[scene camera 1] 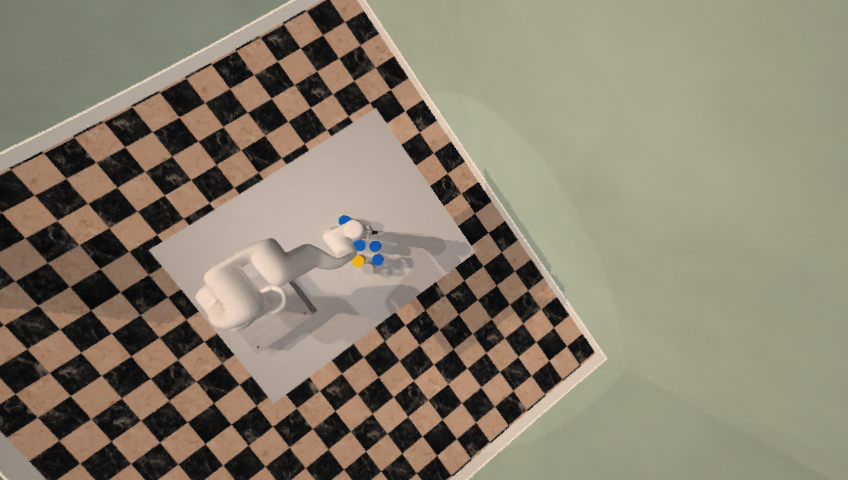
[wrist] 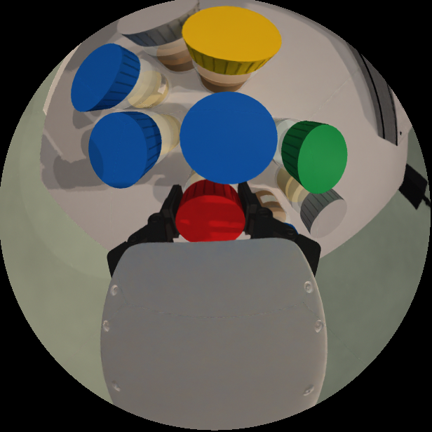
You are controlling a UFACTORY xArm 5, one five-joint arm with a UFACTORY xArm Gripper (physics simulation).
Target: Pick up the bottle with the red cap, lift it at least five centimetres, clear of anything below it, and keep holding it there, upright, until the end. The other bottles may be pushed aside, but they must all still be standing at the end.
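Places are measured from the arm's base along level axes (x right, y ahead, z up), in metres.
Pixels of known places: arm's base, origin of the base link: (scene camera 1: 272, 299).
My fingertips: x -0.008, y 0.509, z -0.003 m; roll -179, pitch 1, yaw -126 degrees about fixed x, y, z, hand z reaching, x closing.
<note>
Ahead of a thing's pixels: the offset from my fingertips to its top centre. Level surfaces: height alone.
The bottle with the red cap (wrist: 210, 215) is upright in the wrist view, its cap between the two black fingers. My gripper (wrist: 210, 194) (scene camera 1: 373, 231) is shut on this bottle, with one finger against each side. The red cap does not show in the scene view. A bottle with a blue cap {dx +0.038, dy -0.046, dz +0.040 m} (wrist: 228, 137) (scene camera 1: 359, 245) stands right beside it, just beyond the fingertips. A second blue cap {dx +0.085, dy +0.011, dz +0.040 m} (wrist: 125, 150) (scene camera 1: 374, 246) is to the left in the wrist view, and a green cap (wrist: 322, 157) is to the right. The lower part of the red-capped bottle is mostly hidden.
Farther off stand bottles with a yellow cap {dx +0.095, dy -0.093, dz +0.040 m} (wrist: 231, 37) (scene camera 1: 358, 261), a blue cap {dx +0.145, dy -0.017, dz +0.040 m} (wrist: 105, 77) (scene camera 1: 377, 259) and a grey-white cap {dx +0.153, dy -0.079, dz +0.040 m} (wrist: 160, 22) (scene camera 1: 368, 268). A small grey cap (wrist: 324, 212) and a partly hidden blue cap (wrist: 289, 228) are close to the right finger. All are on the pale tabletop {dz -0.065 m} (scene camera 1: 333, 172).
</note>
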